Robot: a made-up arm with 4 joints.
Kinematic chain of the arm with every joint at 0, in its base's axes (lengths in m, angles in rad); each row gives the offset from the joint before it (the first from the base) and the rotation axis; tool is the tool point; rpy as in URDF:
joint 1: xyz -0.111 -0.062 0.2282 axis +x
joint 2: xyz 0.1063 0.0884 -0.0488 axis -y
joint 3: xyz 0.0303 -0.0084 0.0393 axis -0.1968 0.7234 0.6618
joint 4: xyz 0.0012 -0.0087 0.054 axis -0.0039 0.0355 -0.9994
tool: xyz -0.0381 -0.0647 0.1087 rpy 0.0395 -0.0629 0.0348
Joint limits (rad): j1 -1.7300..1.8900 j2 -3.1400..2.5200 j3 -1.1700..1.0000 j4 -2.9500..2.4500
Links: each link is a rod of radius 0.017 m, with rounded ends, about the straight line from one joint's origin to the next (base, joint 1, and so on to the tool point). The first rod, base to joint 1, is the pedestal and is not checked.
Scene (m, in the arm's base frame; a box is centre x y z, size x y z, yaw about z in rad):
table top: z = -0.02
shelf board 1: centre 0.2 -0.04 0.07 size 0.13 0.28 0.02 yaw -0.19
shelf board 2: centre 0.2 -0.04 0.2 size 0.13 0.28 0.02 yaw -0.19
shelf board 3: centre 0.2 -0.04 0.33 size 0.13 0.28 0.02 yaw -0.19
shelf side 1: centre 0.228 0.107 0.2 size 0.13 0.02 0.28 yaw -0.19
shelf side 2: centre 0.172 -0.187 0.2 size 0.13 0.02 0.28 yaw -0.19
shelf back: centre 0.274 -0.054 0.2 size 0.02 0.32 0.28 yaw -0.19
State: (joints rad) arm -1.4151 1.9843 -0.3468 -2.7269
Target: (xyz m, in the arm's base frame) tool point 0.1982 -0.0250 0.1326
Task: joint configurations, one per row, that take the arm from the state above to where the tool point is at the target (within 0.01 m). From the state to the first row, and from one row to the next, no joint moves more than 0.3 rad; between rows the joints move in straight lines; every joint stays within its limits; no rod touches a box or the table.
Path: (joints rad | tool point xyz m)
1: -1.4466 1.7126 -0.3242 -2.7108 | -0.2268 -0.0758 0.1398
2: -1.4781 1.4409 -0.3017 -2.6947 | -0.2114 -0.0170 0.1459
3: -1.5096 1.1692 -0.2791 -2.6785 | -0.1790 0.0353 0.1477
4: -1.5411 0.8975 -0.2565 -2.6624 | -0.1323 0.0765 0.1458
5: -1.5726 0.6259 -0.2339 -2.6463 | -0.0751 0.1026 0.1412
6: -1.6040 0.3542 -0.2114 -2.6302 | -0.0120 0.1113 0.1354
7: -1.6355 0.0825 -0.1888 -2.6141 | 0.0518 0.1016 0.1301
8: -1.6670 -0.1892 -0.1662 -2.5980 | 0.1113 0.0739 0.1270
9: -1.6985 -0.4609 -0.1436 -2.5818 | 0.1614 0.0306 0.1275
10: -1.7300 -0.7326 -0.1211 -2.5657 | 0.1982 -0.0250 0.1326

